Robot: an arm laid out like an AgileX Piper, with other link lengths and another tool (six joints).
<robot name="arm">
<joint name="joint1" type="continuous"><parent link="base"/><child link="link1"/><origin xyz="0 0 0.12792" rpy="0 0 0"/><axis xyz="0 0 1"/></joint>
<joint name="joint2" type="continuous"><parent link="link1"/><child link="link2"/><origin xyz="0 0 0" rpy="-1.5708 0 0"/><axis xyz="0 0 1"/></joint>
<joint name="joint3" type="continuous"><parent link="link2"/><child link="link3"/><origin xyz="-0.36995 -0.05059 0" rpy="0 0 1.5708"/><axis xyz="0 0 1"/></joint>
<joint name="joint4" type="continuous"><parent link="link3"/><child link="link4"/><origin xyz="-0.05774 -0.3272 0" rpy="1.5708 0 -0.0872"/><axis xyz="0 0 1"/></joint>
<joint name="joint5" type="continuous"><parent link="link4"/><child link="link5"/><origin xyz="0 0 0" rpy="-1.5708 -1.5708 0"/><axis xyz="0 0 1"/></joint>
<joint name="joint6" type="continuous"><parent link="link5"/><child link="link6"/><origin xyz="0.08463 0 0" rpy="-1.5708 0 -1.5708"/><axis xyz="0 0 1"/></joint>
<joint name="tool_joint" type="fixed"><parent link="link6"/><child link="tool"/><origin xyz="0.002 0.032 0.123" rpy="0 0.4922 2.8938"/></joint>
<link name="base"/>
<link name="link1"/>
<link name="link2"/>
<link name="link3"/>
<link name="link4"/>
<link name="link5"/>
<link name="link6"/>
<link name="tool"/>
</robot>
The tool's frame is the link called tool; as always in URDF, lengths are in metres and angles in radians. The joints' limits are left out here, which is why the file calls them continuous.
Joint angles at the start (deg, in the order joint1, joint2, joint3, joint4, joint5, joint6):
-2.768, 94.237, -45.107, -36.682, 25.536, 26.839
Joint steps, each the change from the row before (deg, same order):
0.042, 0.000, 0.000, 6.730, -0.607, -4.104
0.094, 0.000, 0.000, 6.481, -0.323, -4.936
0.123, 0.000, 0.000, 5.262, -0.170, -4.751
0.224, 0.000, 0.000, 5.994, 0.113, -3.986
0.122, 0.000, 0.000, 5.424, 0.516, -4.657
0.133, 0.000, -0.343, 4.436, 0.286, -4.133
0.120, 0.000, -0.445, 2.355, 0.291, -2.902
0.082, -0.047, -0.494, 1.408, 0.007, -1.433
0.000, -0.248, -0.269, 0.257, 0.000, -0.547
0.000, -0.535, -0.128, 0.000, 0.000, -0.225
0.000, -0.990, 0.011, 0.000, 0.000, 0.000
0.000, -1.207, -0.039, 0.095, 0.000, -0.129
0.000, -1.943, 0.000, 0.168, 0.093, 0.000
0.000, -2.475, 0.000, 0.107, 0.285, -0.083
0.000, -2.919, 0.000, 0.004, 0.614, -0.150
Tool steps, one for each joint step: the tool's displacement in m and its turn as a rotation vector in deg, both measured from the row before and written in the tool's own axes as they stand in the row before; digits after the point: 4 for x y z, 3 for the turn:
-0.0002, 0.0111, 0.0014, -3.514, -0.083, 0.325
-0.0005, 0.0106, 0.0010, -2.844, -0.061, -0.543
-0.0012, 0.0088, 0.0005, -1.927, -0.154, -1.118
-0.0005, 0.0107, 0.0009, -2.854, -0.070, -0.097
0.0000, 0.0093, 0.0012, -2.155, 0.196, -0.981
-0.0032, 0.0070, -0.0018, -1.527, -0.455, -1.082
-0.0035, 0.0035, -0.0027, -0.436, -0.428, -1.238
-0.0038, 0.0014, -0.0037, -0.286, -0.703, -0.429
-0.0017, -0.0005, -0.0037, 0.193, -0.529, -0.261
-0.0006, -0.0008, -0.0048, 0.285, -0.633, -0.112
0.0005, -0.0008, -0.0072, 0.266, -0.933, 0.129
0.0003, -0.0010, -0.0091, 0.325, -1.201, 0.107
0.0013, -0.0013, -0.0140, 0.369, -1.789, 0.339
0.0022, -0.0015, -0.0176, 0.543, -2.107, 0.264
0.0035, -0.0016, -0.0202, 0.684, -2.205, 0.148

